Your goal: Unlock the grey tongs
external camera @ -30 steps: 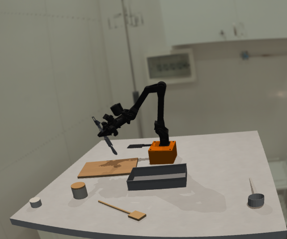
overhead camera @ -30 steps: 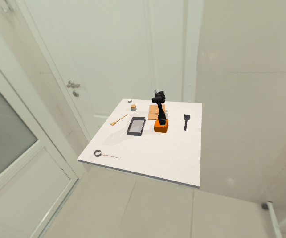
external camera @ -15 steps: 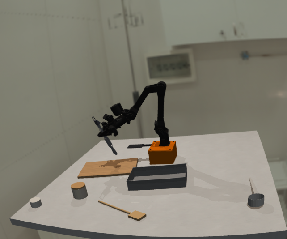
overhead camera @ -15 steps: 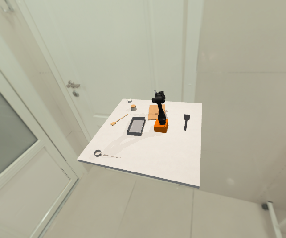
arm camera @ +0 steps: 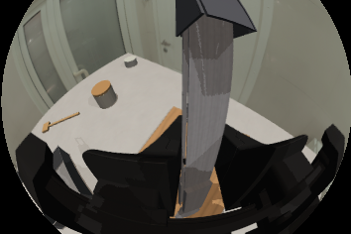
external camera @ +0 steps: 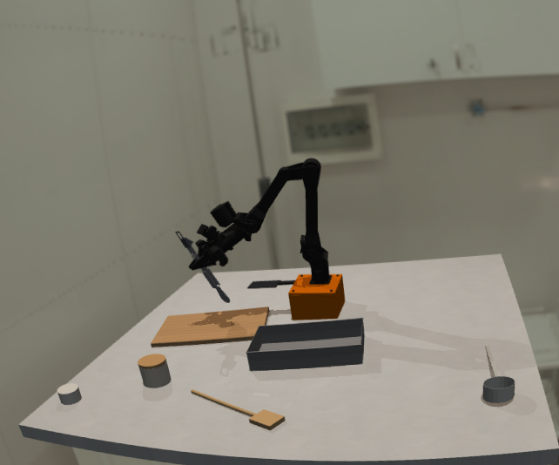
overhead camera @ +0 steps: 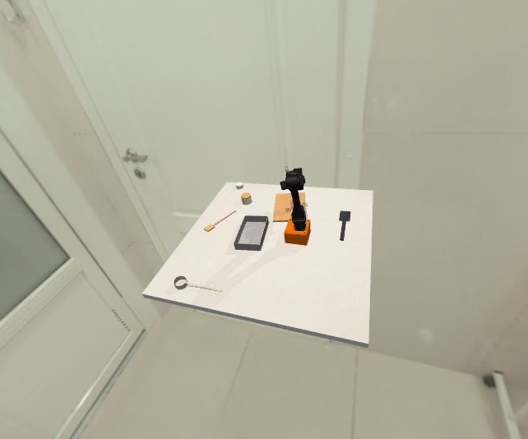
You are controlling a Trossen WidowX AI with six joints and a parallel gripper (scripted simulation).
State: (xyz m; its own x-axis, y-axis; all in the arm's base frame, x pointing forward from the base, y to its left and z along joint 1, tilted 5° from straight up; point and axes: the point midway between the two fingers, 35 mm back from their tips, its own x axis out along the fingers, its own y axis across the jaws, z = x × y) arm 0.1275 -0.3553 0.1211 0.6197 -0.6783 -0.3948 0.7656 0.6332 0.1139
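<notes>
The wooden board is 20 cm below my gripper tip and 3 cm to the left of it. From my gripper tip the other things lie so: grey roasting tin 39 cm to the left, 19 cm ahead, 18 cm below; black spatula 43 cm behind, 21 cm below, 17 cm to the left; lidded canister 37 cm ahead, 18 cm below.
</notes>
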